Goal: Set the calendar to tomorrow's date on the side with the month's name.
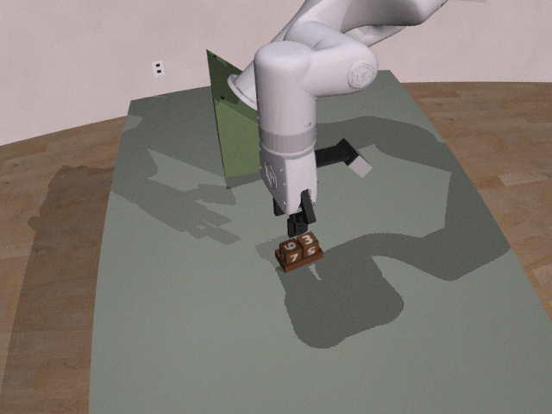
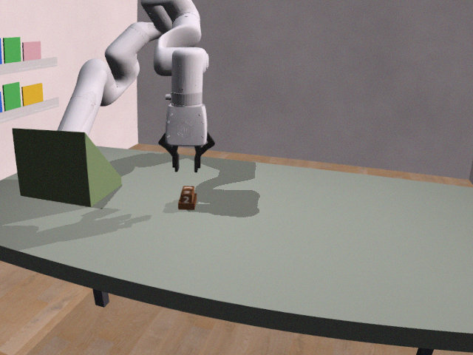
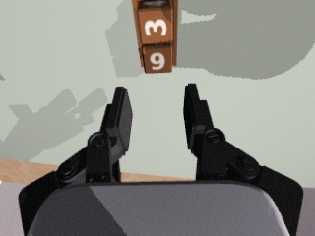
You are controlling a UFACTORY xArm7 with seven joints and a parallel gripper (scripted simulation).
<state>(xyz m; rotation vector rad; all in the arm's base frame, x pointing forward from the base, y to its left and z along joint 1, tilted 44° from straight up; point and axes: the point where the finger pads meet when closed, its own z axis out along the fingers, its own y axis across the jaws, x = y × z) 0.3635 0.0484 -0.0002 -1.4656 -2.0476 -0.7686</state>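
Now: the brown cube 90 mm below my hand. From my hand the other things lie so: tray (110 mm below, 10 mm to the left).
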